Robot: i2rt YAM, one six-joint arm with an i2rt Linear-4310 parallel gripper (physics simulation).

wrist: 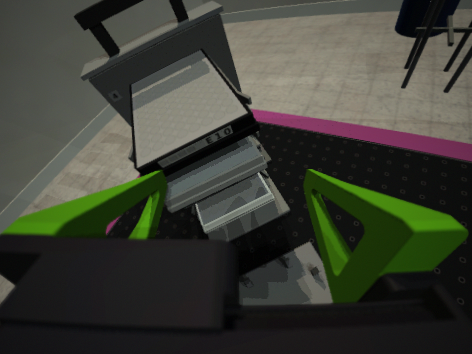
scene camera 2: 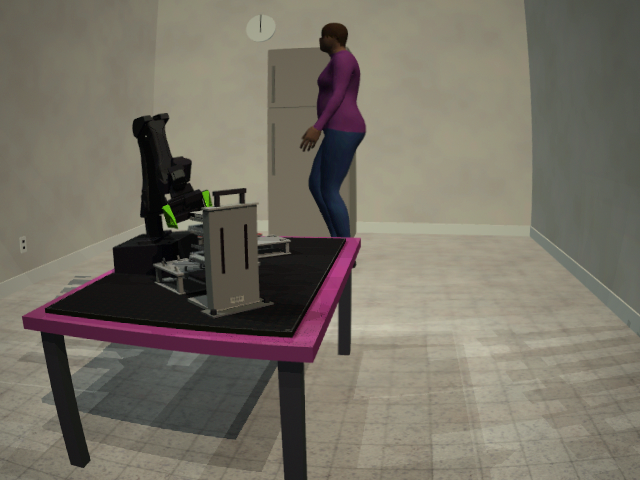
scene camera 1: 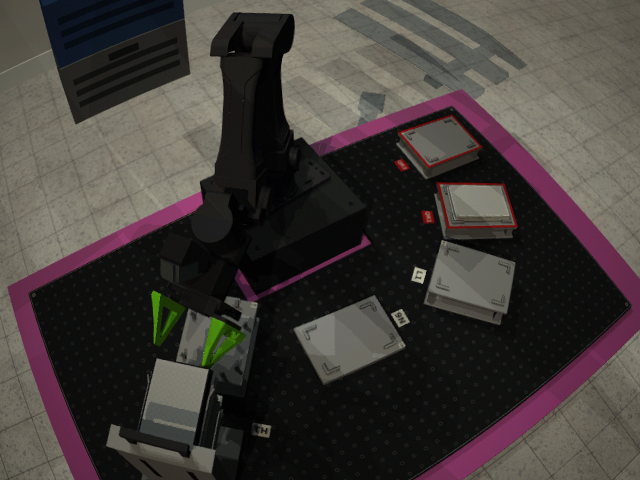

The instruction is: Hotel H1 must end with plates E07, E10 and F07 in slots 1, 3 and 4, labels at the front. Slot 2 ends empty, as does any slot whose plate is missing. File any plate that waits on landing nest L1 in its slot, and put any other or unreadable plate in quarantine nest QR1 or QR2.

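Where they show: gripper, fingertip midpoint: point(wrist: 235, 177) point(scene camera 1: 179, 357); arm's base, link origin: point(scene camera 2: 155, 238) point(scene camera 1: 278, 193).
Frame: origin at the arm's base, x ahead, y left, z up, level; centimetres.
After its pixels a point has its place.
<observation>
Hotel H1 point(scene camera 1: 201, 457) @(x 39.2, y -41.3, z 16.4 cm) point(scene camera 2: 235, 258) @(x 36.2, y -46.2, z 3.5 cm) point(wrist: 215, 45) @(x 29.9, y -48.1, z 13.5 cm) stands at the table's near left in scene camera 1. Plate E10 point(scene camera 1: 178, 384) @(x 27.7, y -37.5, z 13.8 cm) point(wrist: 187, 110) @(x 27.3, y -37.9, z 13.8 cm) lies in its uppermost visible position, label facing the wrist camera. Below it shows a grey plate-like piece point(wrist: 215, 175) @(x 25.0, y -35.0, z 10.2 cm), then a pale-rimmed one point(wrist: 237, 205) @(x 25.4, y -35.6, z 3.1 cm); no label on either is readable. My gripper point(scene camera 1: 181, 354) @(x 23.0, y -34.7, z 11.0 cm) point(scene camera 2: 190, 211) @(x 23.0, y -34.7, z 11.0 cm) point(wrist: 235, 177) @(x 23.0, y -34.7, z 11.0 cm) is open and empty, in front of the hotel. Landing nest L1 point(scene camera 1: 473, 279) @(x 35.3, y 18.8, z -4.3 cm) is bare. Quarantine nest QR1 point(scene camera 1: 444, 206) @(x 19.0, y 27.3, z -5.2 cm) carries a pale plate point(scene camera 1: 480, 201) @(x 23.4, y 33.9, z -3.9 cm) with no readable label; QR2 point(scene camera 1: 439, 139) @(x 4.7, y 41.1, z -5.3 cm) is bare.
Nest N6 point(scene camera 1: 348, 338) @(x 28.4, y -6.0, z -8.1 cm) stands bare in the middle of the mat. Another nest point(scene camera 1: 240, 356) @(x 21.9, y -24.4, z -3.3 cm) stands partly beneath the gripper, beside the hotel. A black handle point(scene camera 1: 155, 441) @(x 35.4, y -45.1, z 20.0 cm) point(scene camera 2: 230, 192) @(x 35.3, y -45.8, z 19.5 cm) point(wrist: 107, 20) @(x 36.3, y -43.2, z 19.0 cm) rises from the hotel's top. A person point(scene camera 2: 341, 103) stands beyond the table.
</observation>
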